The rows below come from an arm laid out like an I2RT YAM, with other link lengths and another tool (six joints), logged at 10 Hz.
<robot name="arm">
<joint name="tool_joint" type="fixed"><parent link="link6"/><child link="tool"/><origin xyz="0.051 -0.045 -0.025" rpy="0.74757 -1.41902 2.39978"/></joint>
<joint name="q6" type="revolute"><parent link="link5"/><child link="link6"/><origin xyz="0.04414 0 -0.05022"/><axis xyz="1 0 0"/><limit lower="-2.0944" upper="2.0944"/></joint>
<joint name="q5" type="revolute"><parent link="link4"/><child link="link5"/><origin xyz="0.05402 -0.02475 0.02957"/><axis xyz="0 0 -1"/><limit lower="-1.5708" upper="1.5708"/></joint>
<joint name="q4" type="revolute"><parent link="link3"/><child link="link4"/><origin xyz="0.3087 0.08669 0.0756"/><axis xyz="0 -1 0"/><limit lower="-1.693" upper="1.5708"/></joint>
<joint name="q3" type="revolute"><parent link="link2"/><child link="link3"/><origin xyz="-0.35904 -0.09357 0"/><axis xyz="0 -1 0"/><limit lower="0" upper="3.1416"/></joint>
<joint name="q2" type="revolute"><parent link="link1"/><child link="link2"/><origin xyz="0.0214 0.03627 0.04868"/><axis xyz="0 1 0"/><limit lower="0" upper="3.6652"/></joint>
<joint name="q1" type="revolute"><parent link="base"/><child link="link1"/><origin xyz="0 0 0.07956"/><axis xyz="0 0 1"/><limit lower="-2.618" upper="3.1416"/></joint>
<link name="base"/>
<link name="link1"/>
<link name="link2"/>
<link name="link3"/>
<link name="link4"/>
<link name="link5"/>
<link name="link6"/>
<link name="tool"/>
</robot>
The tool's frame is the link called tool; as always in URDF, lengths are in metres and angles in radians.
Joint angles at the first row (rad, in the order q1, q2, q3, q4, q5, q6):
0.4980, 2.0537, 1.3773, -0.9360, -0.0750, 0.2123
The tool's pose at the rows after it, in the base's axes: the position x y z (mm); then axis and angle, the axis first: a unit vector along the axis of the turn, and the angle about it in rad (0 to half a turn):
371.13, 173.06, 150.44, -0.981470, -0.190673, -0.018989, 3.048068
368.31, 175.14, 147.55, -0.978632, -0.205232, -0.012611, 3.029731
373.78, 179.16, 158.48, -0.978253, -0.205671, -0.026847, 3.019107
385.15, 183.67, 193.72, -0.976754, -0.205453, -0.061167, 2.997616
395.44, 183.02, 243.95, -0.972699, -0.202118, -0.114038, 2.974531
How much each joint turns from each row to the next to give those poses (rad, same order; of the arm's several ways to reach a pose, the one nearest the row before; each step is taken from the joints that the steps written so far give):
0.0004, 0.0000, -0.0419, 0.0367, -0.0152, -0.0015
0.0053, 0.0000, -0.0096, 0.0015, -0.0191, -0.0264
0.0016, -0.0107, 0.0282, -0.0084, -0.0019, 0.0019
-0.0038, -0.0385, 0.0737, -0.0404, -0.0008, -0.0003
-0.0111, -0.0611, 0.0873, -0.0408, 0.0069, -0.0008

